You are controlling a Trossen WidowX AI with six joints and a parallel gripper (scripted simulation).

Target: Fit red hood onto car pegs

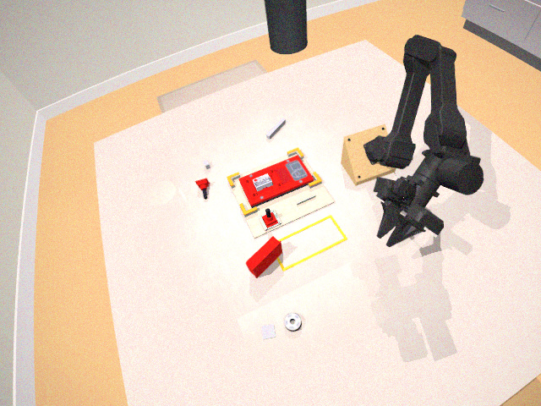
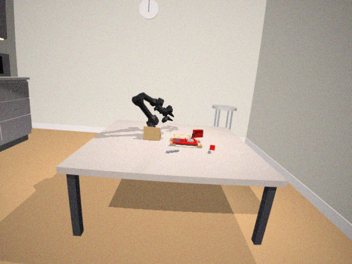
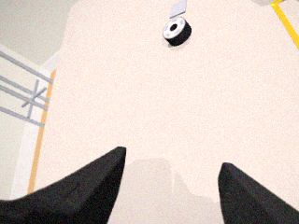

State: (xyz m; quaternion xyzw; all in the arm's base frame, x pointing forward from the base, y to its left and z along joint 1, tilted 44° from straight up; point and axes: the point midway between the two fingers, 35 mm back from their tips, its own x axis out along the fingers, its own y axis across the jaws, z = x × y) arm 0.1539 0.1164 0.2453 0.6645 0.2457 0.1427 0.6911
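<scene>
Right now my gripper tip is 23 cm short of the red hood, 13 cm to the left of it and 10 cm above it. Also, from my gripper tip: grey bar (56 cm to the right, 12 cm below).
</scene>
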